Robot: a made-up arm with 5 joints.
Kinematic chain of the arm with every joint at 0, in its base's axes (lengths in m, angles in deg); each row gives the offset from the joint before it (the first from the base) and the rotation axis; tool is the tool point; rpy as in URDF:
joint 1: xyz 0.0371 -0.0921 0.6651 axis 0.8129 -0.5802 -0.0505
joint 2: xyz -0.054 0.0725 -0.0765 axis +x
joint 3: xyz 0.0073 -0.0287 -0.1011 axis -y
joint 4: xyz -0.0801 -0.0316 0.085 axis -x
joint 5: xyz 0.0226 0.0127 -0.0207 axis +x
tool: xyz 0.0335 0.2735 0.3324 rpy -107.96 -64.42 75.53
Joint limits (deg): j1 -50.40..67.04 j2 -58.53..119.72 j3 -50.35..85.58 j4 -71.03..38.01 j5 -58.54..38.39
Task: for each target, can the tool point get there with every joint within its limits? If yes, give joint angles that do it. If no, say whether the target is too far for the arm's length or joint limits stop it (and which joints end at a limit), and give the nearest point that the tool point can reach.
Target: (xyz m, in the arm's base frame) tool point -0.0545 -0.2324 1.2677
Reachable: no: joint limits stop it (at a limit: joint 1, joint 3, joint 4, joint 5) | nearest point -0.0768 -0.1868 1.0940 | short by 0.181 m
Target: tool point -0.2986 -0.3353 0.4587
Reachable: yes | joints 3.86 66.38 36.46 -42.22 23.21
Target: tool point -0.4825 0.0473 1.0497
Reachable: no: joint limits stop it (at a limit: joint 1, joint 2, joint 4) | nearest point -0.4015 0.0048 0.9683 | short by 0.122 m
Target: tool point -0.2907 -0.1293 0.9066
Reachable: yes | joints -21.97 86.71 46.41 -33.02 -28.69
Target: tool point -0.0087 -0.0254 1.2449
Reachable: no: joint limits stop it (at a limit: joint 1, joint 2, joint 4) | nearest point 0.0070 -0.0258 1.0960 | short by 0.150 m
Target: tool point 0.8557 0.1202 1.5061
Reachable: no: too far | nearest point 0.2781 0.0634 1.0169 | short by 0.759 m
